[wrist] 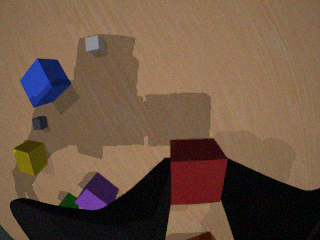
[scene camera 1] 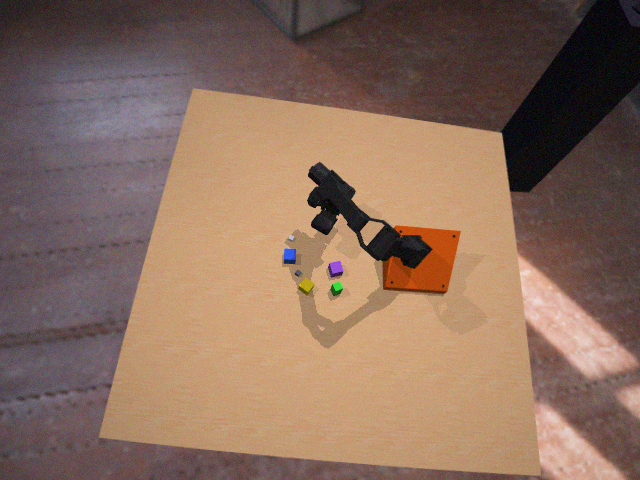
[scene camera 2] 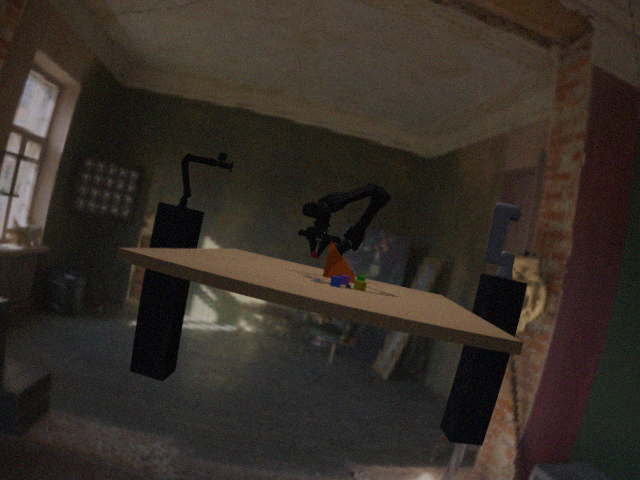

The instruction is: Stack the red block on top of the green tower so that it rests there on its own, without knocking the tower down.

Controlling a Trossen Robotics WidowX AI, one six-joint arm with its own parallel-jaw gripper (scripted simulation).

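Note:
Blue block, yellow block, purple block present. Red block, carried by the gripper. Gripper also visible in the wrist view.

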